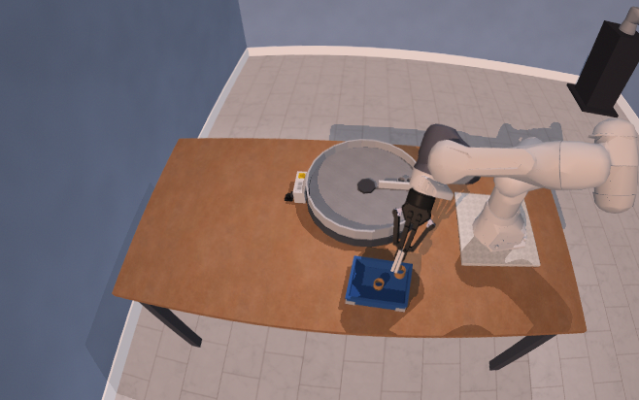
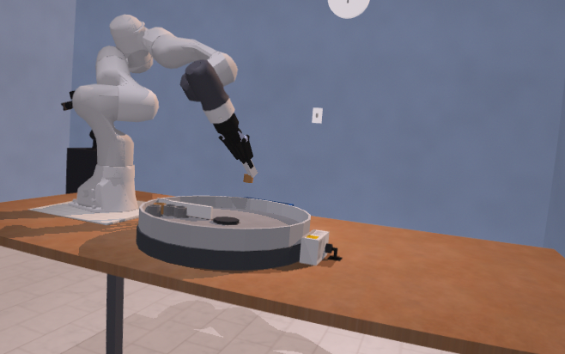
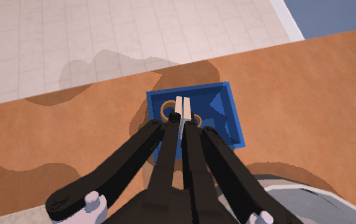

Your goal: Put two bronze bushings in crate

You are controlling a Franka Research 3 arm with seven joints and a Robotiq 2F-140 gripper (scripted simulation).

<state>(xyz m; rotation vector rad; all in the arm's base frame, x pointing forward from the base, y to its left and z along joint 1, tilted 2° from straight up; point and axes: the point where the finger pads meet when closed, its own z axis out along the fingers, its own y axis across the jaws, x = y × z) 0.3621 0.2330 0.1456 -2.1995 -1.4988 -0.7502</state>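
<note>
Now: hand 140 mm above the blue crate, 40 mm short of it and 10 mm to the right of it. Round my hand: grey turning table: 350 mm to the right, 110 mm below, 110 mm ahead.
</note>
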